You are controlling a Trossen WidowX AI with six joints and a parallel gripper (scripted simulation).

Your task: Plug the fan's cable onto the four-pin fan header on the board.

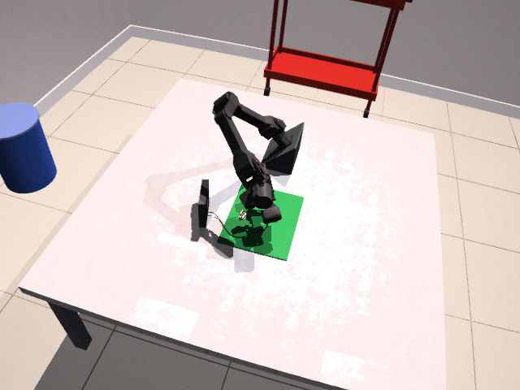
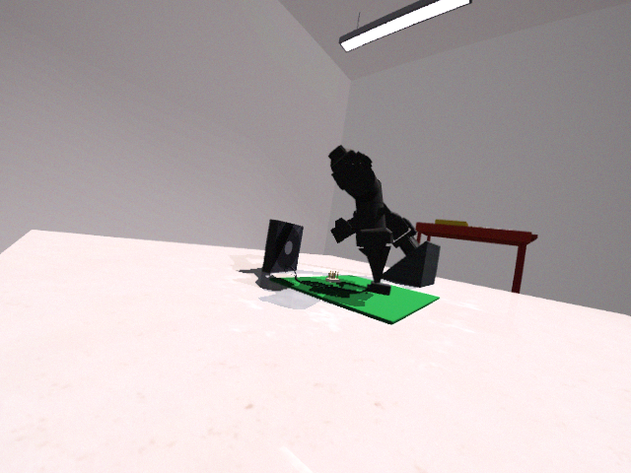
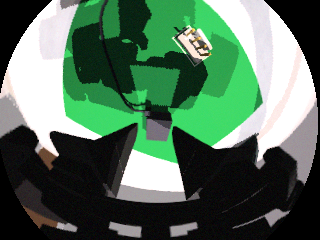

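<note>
Now: gripper tip 1 cm past the fan plug, 1 cm to the right of it and 1 cm above it. From my gripper tip the other things lie so: black fan: 3 cm ahead, 22 cm to the right, 3 cm above; four-pin header: 1 cm ahead, 10 cm to the right, 3 cm below; green board: 2 cm to the right, 4 cm below.
</note>
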